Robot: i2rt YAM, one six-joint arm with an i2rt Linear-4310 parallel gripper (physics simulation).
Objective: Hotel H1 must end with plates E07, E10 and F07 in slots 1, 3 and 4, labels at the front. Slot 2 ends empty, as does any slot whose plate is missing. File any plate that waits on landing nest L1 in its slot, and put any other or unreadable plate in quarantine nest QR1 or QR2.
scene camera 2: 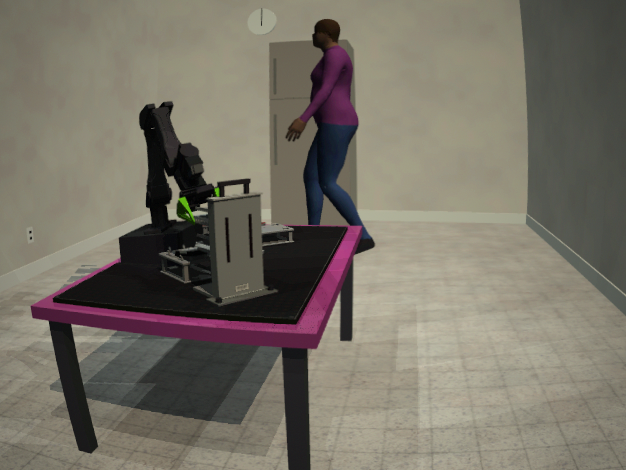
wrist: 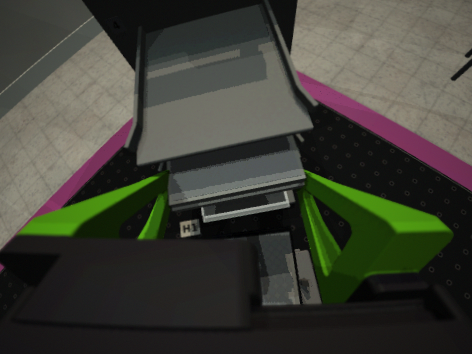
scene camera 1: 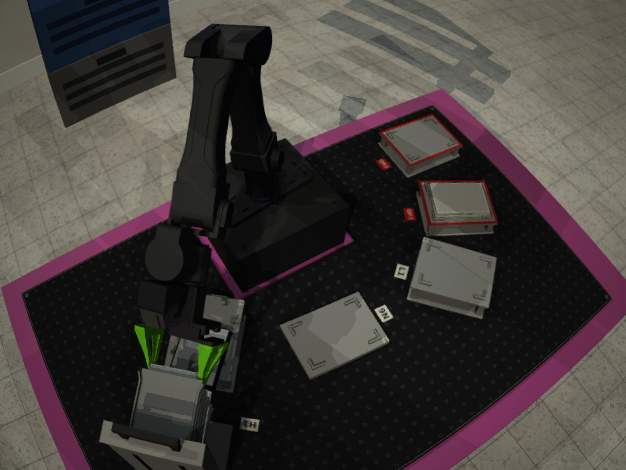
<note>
In view: the gripper [scene camera 1: 176, 379] and a clear plate [wrist: 275, 201].
The gripper is seen too in scene camera 2 [scene camera 2: 208, 219] and in the wrist view [wrist: 235, 177].
</note>
